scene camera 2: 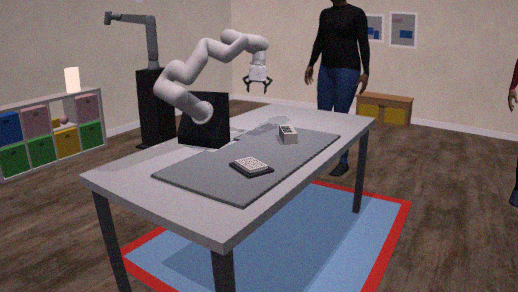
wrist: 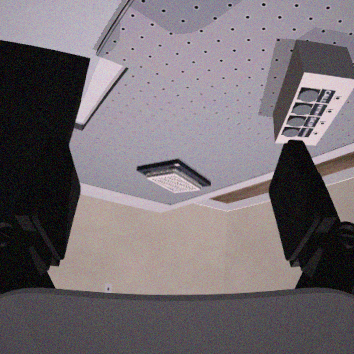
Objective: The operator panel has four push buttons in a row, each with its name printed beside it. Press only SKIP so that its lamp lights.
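Frame: origin at the arm's base, x left, y ahead, z down, level; millimetres.
Seen in the pictures: gripper, fingertip midpoint: (scene camera 2: 256,92) (wrist: 175,162); arm's base, origin of the base link: (scene camera 2: 202,113).
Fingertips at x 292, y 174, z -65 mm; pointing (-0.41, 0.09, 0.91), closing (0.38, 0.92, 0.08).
Observation:
Pixels of each thing's middle, then the offset from my fingertips to it. Level surfaces: height alone.
- operator panel, body centre: (wrist: 308,99) (scene camera 2: 287,133) dx -105, dy +225, dz +186 mm
- top, its level: dz +161 mm
- dark button, body centre: (wrist: 295,119) dx -127, dy +217, dz +162 mm
- dark base, body centre: (wrist: 174,180) (scene camera 2: 250,164) dx -543, dy +218, dz +195 mm
- grey mat, its level: dz +214 mm
The operator panel (scene camera 2: 288,136) (wrist: 285,106) is a small pale box with a sloped face, on the grey mat. In the wrist view it is at the upper right, with four dark round buttons in a row, printed labels beside them and small dark lamp dots that look unlit. The print is blurred; the label third from the top (wrist: 311,122) looks like SKIP, beside a dark button (wrist: 297,120). My gripper (scene camera 2: 257,91) (wrist: 175,162) is open and empty, high above the table and apart from the panel. In the wrist view the right finger's tip overlaps the panel's lower edge.
A white speckled block on a dark base (scene camera 2: 251,165) (wrist: 174,182) lies on the grey mat (scene camera 2: 200,175) (wrist: 200,115), nearer the scene camera than the panel. The black robot mount (scene camera 2: 205,135) stands at the table's far-left side. A person (scene camera 2: 342,45) stands behind the table.

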